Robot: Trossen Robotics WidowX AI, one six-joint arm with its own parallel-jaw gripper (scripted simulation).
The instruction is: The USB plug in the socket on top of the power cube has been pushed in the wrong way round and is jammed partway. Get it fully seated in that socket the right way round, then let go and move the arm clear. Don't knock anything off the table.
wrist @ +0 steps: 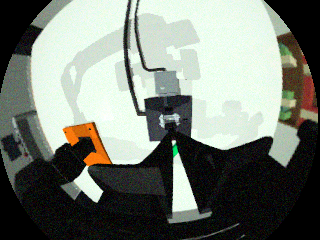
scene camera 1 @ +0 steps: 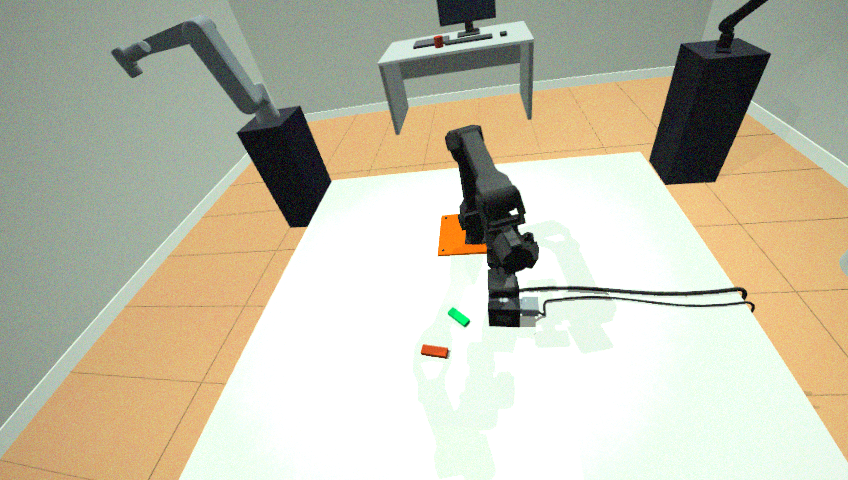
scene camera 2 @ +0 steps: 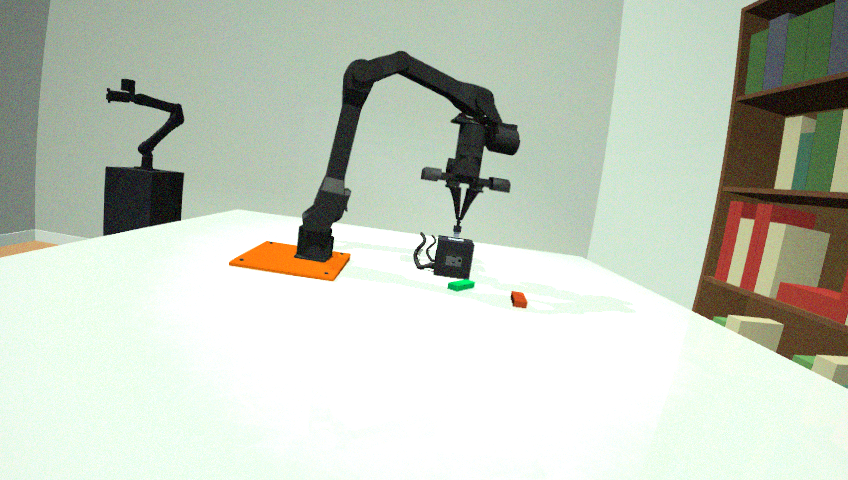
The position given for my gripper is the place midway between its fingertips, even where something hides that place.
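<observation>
Scene camera 2 shows my gripper (scene camera 2: pixel 459 219) and a black power cube (scene camera 2: pixel 453 259). Scene camera 1 shows my gripper (scene camera 1: pixel 501 284), and the wrist view shows my gripper (wrist: pixel 172 136). My gripper holds an usb plug.
</observation>
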